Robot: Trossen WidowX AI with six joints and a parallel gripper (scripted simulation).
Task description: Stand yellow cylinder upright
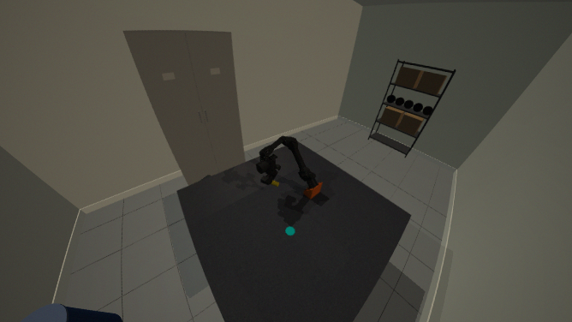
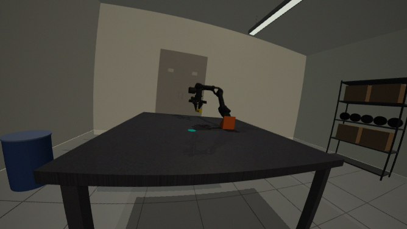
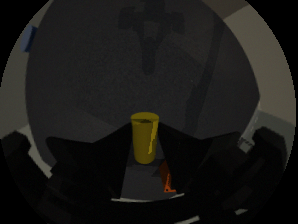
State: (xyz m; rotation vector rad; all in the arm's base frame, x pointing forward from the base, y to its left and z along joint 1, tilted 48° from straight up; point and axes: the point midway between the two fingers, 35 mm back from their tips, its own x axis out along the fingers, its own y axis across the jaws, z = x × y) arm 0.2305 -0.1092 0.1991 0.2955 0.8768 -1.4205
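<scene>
Right now the yellow cylinder is 10 mm behind my gripper tip and 20 mm to the left of it. From my gripper tip the other things lie so: cyan circle: 120 mm ahead, 310 mm to the left, 120 mm below.
</scene>
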